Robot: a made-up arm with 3 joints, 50 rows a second.
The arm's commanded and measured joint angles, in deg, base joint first. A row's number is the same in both.
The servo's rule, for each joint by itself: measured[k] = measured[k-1] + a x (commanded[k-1-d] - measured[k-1]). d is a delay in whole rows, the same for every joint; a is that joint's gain. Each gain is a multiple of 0.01, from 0.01 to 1. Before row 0 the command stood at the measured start. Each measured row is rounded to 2 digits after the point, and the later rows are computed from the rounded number. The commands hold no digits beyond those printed.
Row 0, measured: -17.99 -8.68 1.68
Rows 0 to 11, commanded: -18.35 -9.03 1.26; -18.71 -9.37 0.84; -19.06 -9.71 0.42; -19.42 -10.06 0.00; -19.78 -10.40 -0.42; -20.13 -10.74 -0.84; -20.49 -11.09 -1.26; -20.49 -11.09 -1.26; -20.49 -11.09 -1.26; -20.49 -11.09 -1.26; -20.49 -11.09 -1.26; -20.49 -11.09 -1.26
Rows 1 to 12, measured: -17.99 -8.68 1.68; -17.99 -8.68 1.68; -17.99 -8.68 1.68; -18.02 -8.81 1.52; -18.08 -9.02 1.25; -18.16 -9.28 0.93; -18.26 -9.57 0.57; -18.38 -9.88 0.18; -18.52 -10.20 -0.22; -18.68 -10.53 -0.63; -18.82 -10.74 -0.88; -18.95 -10.87 -1.03
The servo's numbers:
d 3
a 0.08 0.37 0.39

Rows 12 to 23, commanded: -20.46 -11.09 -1.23; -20.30 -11.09 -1.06; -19.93 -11.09 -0.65; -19.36 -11.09 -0.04; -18.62 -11.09 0.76; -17.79 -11.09 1.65; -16.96 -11.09 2.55; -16.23 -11.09 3.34; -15.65 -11.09 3.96; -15.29 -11.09 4.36; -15.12 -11.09 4.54; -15.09 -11.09 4.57
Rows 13 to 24, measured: -19.07 -10.95 -1.12; -19.18 -11.00 -1.17; -19.28 -11.03 -1.21; -19.37 -11.05 -1.22; -19.44 -11.06 -1.16; -19.48 -11.07 -0.96; -19.47 -11.08 -0.60; -19.40 -11.08 -0.07; -19.27 -11.08 0.60; -19.09 -11.08 1.36; -18.86 -11.08 2.13; -18.60 -11.08 2.84
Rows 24 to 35, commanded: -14.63 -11.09 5.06; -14.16 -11.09 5.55; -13.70 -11.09 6.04; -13.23 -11.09 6.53; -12.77 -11.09 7.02; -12.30 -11.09 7.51; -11.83 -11.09 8.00; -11.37 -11.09 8.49; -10.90 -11.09 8.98; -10.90 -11.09 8.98; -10.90 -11.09 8.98; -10.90 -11.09 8.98
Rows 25 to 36, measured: -18.34 -11.08 3.43; -18.08 -11.08 3.86; -17.84 -11.08 4.14; -17.58 -11.08 4.50; -17.31 -11.08 4.91; -17.02 -11.08 5.35; -16.72 -11.08 5.81; -16.40 -11.08 6.28; -16.07 -11.08 6.76; -15.73 -11.08 7.24; -15.38 -11.08 7.73; -15.02 -11.08 8.22
